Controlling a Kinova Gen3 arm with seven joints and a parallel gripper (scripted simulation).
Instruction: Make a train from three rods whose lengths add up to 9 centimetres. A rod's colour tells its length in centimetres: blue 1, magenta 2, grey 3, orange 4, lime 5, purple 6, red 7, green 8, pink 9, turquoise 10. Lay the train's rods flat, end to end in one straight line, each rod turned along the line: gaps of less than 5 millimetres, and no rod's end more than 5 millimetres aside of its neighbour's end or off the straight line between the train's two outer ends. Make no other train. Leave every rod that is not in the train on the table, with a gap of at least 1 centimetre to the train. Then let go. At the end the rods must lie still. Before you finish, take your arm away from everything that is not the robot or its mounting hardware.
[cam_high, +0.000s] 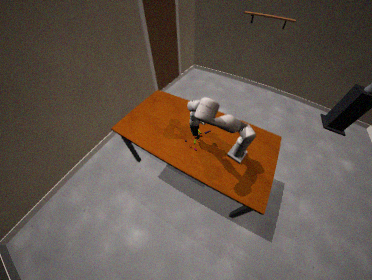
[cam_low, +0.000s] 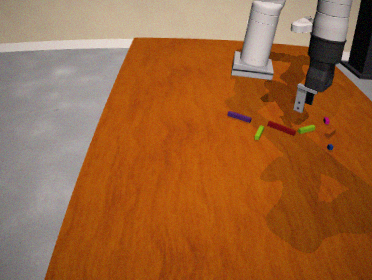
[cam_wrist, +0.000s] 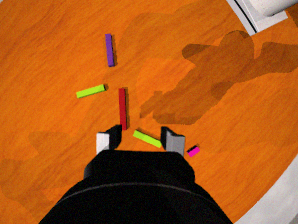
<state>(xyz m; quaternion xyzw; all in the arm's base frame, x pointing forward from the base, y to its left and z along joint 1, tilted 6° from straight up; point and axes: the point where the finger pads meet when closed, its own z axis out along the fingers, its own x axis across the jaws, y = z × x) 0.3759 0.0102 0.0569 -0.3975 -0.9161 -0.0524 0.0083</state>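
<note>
The blue rod lies 80 mm ahead of my hand, 70 mm below it and 50 mm to the left of it. From my hand the other things lie so: orange rod: 80 mm to the left, 70 mm below, 20 mm ahead; red rod: 70 mm below, 40 mm to the right; magenta rod: 100 mm to the left, 70 mm below, 40 mm behind.
</note>
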